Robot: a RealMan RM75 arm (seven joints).
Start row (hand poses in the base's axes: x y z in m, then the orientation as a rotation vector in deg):
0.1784, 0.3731, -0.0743, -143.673, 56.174, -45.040
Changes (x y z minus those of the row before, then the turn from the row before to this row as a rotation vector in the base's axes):
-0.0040, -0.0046, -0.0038, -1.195, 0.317, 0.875
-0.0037, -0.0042, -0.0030, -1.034, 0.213, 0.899
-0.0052, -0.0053, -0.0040, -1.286, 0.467, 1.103
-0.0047, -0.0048, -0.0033, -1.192, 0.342, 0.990
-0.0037, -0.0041, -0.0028, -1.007, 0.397, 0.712
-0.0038, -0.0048, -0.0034, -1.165, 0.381, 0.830
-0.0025, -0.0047, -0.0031, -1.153, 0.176, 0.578
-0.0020, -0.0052, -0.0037, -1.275, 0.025, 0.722
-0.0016, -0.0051, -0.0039, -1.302, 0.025, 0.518
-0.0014, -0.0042, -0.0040, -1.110, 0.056, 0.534
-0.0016, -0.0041, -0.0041, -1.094, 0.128, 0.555
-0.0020, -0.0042, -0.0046, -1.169, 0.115, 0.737
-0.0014, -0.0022, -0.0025, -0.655, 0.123, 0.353
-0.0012, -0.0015, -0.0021, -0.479, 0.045, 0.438
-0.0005, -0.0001, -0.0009, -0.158, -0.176, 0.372
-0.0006, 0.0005, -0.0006, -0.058, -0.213, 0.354
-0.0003, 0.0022, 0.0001, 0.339, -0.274, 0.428
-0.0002, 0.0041, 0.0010, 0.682, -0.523, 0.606
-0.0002, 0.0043, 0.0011, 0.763, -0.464, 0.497
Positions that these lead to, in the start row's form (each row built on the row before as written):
0.1744, 0.3685, -0.0781, -145.143, 54.922, -45.217
0.1707, 0.3643, -0.0811, -146.408, 53.612, -45.397
0.1655, 0.3590, -0.0851, -148.092, 52.042, -45.374
0.1608, 0.3542, -0.0884, -149.575, 50.582, -45.465
0.1571, 0.3501, -0.0912, -150.858, 49.532, -45.435
0.1533, 0.3453, -0.0946, -152.287, 48.271, -45.490
0.1508, 0.3406, -0.0977, -153.519, 47.296, -45.853
0.1488, 0.3354, -0.1014, -154.785, 46.045, -46.451
0.1472, 0.3303, -0.1053, -156.029, 45.060, -47.110
0.1458, 0.3261, -0.1093, -157.121, 44.082, -47.608
0.1442, 0.3220, -0.1134, -158.242, 43.077, -47.997
0.1422, 0.3178, -0.1180, -159.440, 41.775, -48.413
0.1408, 0.3156, -0.1205, -160.136, 41.135, -48.578
0.1396, 0.3141, -0.1226, -160.637, 40.394, -48.727
0.1391, 0.3140, -0.1235, -160.708, 39.788, -48.993
0.1385, 0.3145, -0.1241, -160.664, 39.226, -49.253
0.1382, 0.3167, -0.1240, -160.239, 38.643, -49.350
0.1380, 0.3208, -0.1230, -159.373, 37.851, -49.548
0.1378, 0.3251, -0.1219, -158.459, 37.251, -49.637

